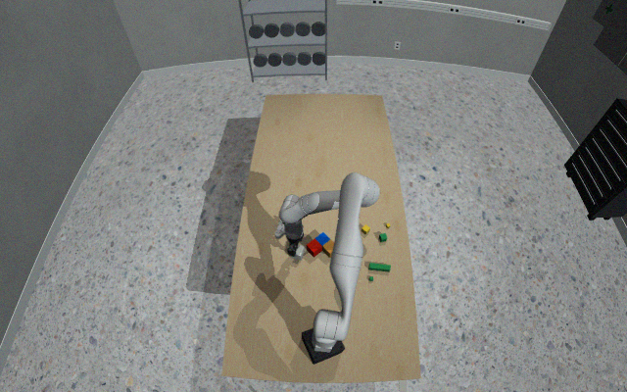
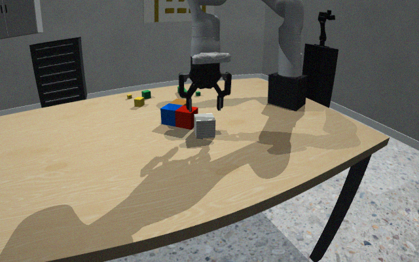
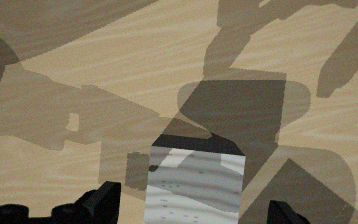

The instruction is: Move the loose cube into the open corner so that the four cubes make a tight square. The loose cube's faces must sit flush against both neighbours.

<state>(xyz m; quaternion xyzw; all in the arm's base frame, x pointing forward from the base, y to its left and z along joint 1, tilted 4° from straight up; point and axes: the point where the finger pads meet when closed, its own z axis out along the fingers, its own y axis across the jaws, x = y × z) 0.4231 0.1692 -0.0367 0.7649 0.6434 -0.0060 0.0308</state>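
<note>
My hand is 60 mm above the white cube. Also, from my hand: blue cube: 70 mm ahead, 110 mm to the right, 60 mm below; long green block: 30 mm behind, 390 mm to the right, 70 mm below; red cube: 30 mm ahead, 70 mm to the right, 60 mm below.
</note>
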